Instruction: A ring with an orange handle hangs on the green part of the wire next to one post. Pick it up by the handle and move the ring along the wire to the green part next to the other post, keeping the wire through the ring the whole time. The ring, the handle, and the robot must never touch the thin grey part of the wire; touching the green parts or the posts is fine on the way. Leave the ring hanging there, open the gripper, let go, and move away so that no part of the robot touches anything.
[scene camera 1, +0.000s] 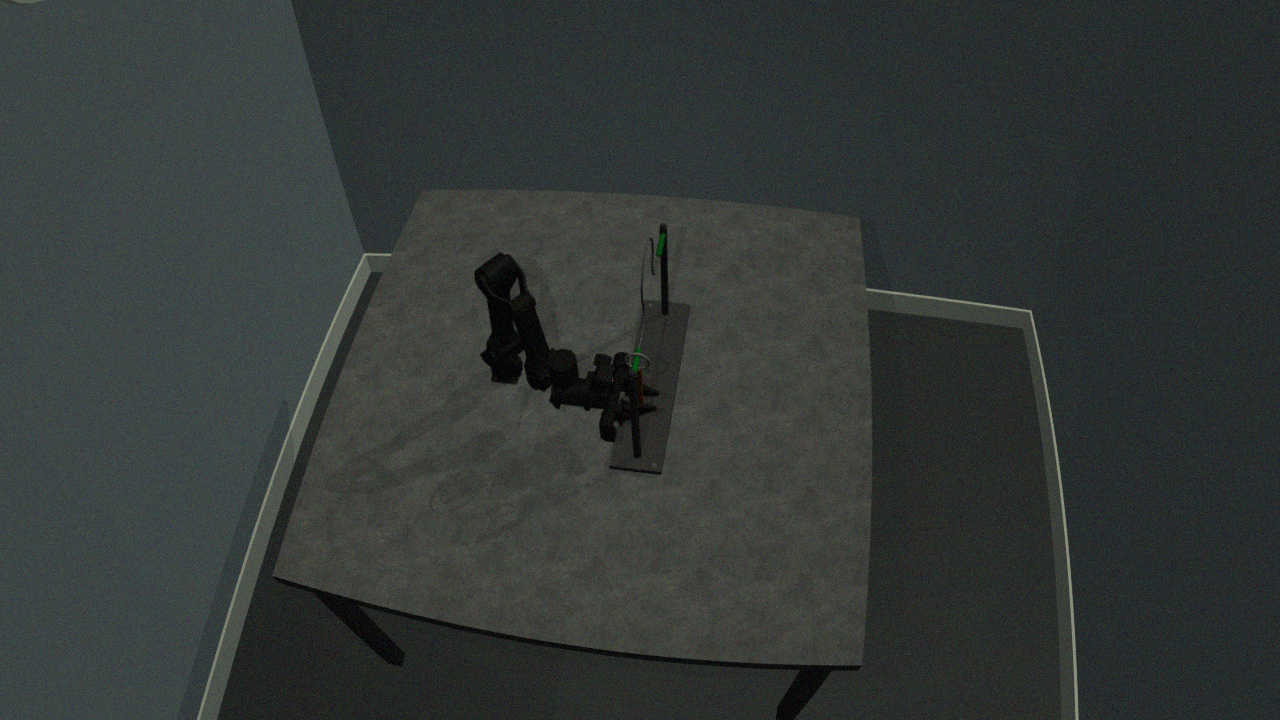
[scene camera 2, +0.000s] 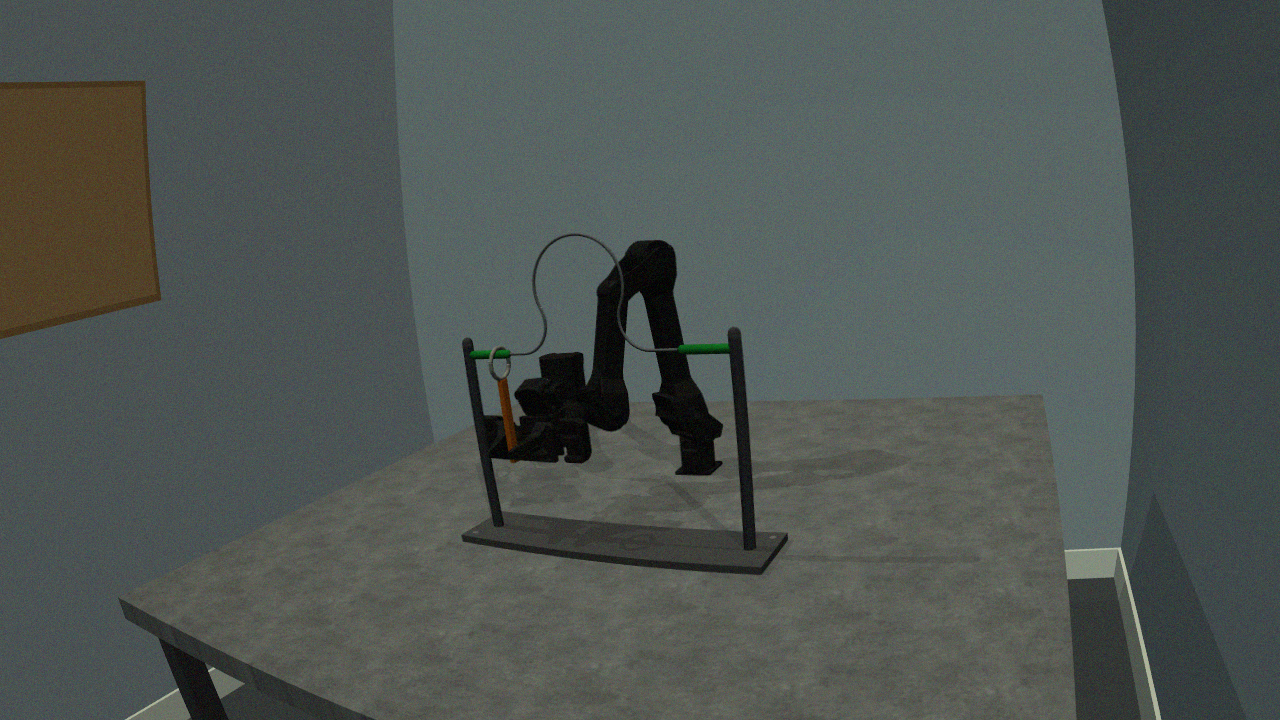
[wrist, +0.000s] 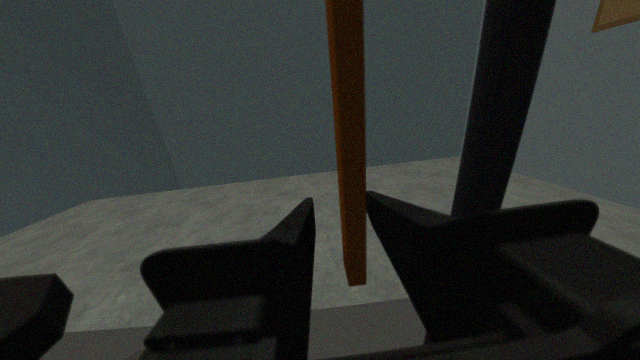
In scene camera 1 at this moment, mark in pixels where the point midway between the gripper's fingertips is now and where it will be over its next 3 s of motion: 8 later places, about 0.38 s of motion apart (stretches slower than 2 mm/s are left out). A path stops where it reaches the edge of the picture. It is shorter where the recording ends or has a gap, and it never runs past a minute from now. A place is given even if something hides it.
My gripper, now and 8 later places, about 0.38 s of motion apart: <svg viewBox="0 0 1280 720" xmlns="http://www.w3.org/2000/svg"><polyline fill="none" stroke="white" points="657,400 657,399 657,396 657,394 659,390 659,385 661,377 663,366 665,349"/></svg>
